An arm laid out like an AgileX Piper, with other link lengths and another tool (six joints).
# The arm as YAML. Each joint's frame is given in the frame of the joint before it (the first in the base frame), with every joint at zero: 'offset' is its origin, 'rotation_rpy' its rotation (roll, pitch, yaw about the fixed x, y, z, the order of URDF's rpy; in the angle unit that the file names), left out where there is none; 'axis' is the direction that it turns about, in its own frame. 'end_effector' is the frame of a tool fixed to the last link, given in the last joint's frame.
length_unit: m
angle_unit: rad
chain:
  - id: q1
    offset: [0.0, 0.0, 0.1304]
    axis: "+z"
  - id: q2
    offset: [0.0, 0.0, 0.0]
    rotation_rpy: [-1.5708, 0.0, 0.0]
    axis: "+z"
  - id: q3
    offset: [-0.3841, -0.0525, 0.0]
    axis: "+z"
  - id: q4
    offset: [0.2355, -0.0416, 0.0]
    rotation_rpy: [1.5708, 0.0, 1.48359]
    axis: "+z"
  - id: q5
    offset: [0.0, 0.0, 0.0]
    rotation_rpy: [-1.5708, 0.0, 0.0]
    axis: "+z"
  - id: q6
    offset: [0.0, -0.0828, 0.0]
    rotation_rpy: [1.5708, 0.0, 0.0]
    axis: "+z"
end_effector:
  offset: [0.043, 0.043, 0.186]
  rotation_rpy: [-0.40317, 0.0, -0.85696]
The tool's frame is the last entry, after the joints.
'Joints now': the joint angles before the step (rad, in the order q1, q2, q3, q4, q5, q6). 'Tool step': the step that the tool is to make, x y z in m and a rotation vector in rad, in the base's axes. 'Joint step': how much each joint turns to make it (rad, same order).
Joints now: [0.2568 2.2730 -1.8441 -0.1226 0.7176 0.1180]
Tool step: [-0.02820 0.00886 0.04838 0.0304 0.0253 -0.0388]
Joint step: [0.0205 -0.0964 0.0000 0.0178 0.1173 0.0475]
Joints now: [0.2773 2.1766 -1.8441 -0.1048 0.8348 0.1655]
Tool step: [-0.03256 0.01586 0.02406 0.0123 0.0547 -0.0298]
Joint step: [0.0411 -0.0559 -0.0010 0.0005 0.1116 0.0667]
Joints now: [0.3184 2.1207 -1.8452 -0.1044 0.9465 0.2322]
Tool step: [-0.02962 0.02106 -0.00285 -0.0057 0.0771 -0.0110]
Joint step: [0.0522 -0.0050 0.0010 -0.0007 0.0842 0.0595]
